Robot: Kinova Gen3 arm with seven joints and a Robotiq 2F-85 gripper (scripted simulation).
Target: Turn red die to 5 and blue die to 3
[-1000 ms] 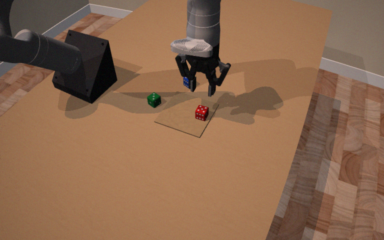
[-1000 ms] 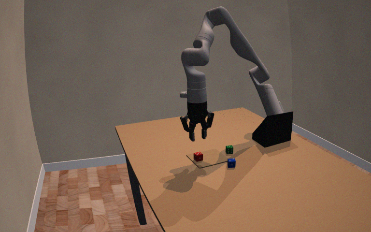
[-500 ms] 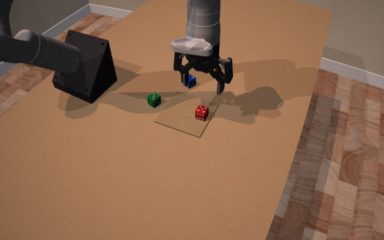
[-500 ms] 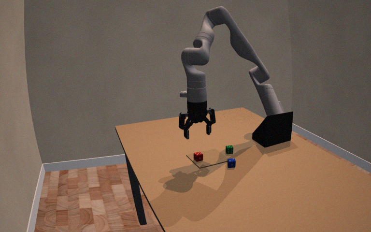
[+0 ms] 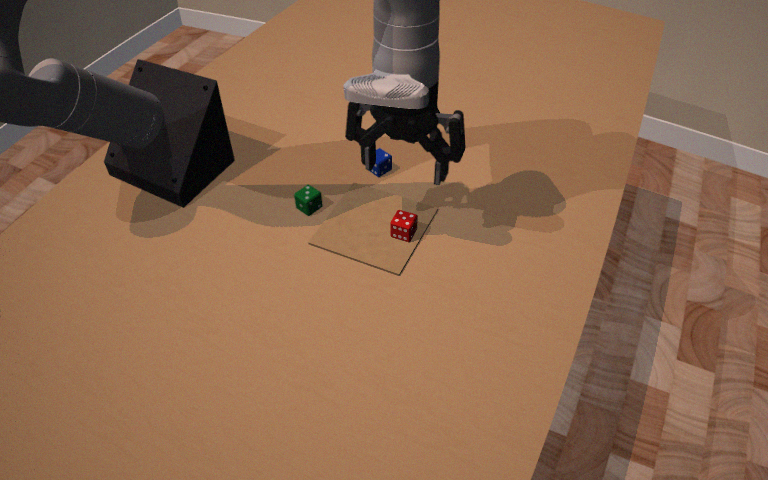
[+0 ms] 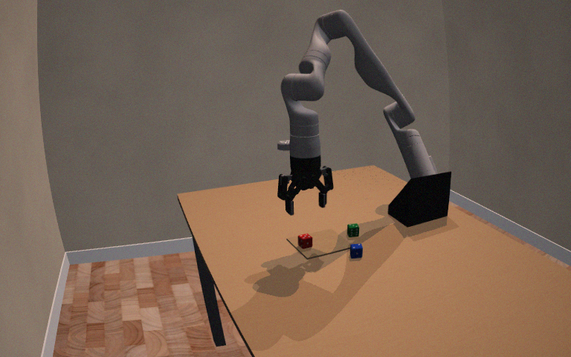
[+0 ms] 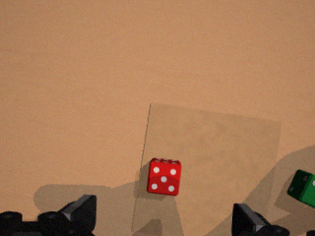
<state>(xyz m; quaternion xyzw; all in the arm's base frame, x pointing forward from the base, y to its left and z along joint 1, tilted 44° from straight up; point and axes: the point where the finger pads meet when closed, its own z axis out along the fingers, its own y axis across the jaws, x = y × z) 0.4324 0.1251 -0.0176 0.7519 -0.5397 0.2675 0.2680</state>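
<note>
My hand is 11 cm past the blue die, 9 cm to the right of it and 10 cm above it. From my hand the other things lie so: thin tan mat: 4 cm behind, 1 cm to the right, 11 cm below; red die: 10 cm below; green die: 14 cm behind, 4 cm to the right, 10 cm below.
</note>
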